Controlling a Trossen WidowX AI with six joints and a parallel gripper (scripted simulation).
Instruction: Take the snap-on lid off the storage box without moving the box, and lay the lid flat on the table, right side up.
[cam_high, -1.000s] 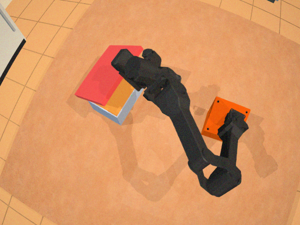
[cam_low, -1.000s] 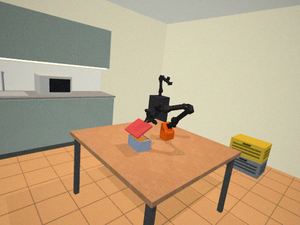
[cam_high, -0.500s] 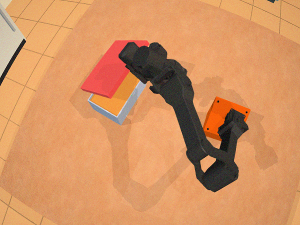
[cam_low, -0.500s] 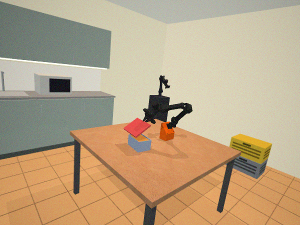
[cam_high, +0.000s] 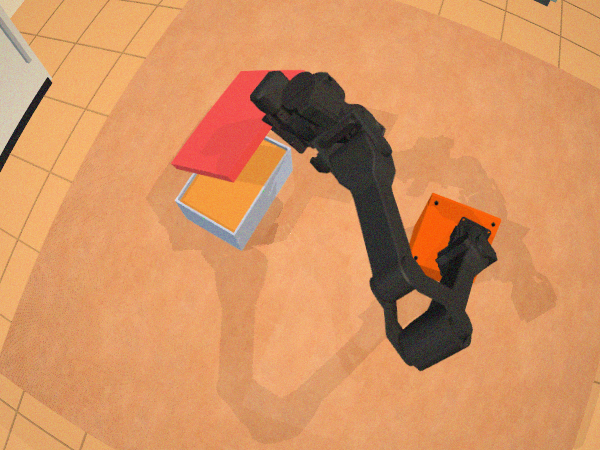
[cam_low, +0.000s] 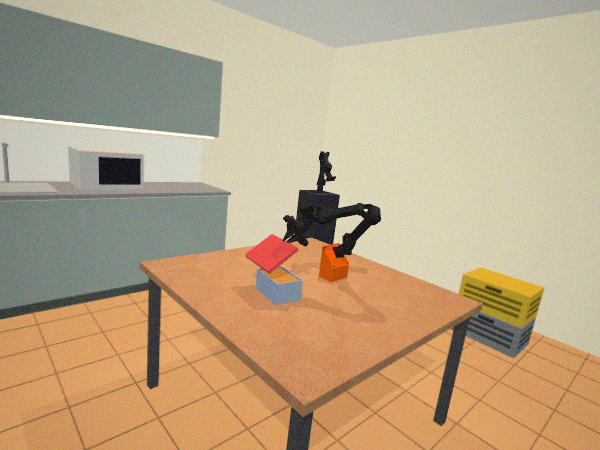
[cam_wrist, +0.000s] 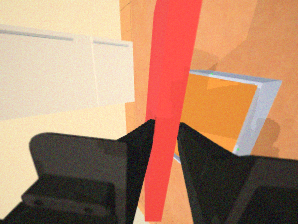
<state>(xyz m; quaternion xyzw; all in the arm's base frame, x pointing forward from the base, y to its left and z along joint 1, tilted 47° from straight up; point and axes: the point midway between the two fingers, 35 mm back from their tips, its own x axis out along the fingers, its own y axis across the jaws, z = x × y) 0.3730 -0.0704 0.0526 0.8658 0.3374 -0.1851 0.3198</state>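
Right now my gripper tip is 7 cm short of the red lid, 4 cm above it and 1 cm to the left of it. Round my gripper tip: storage box 19 cm below, 6 cm to the left, 6 cm ahead.
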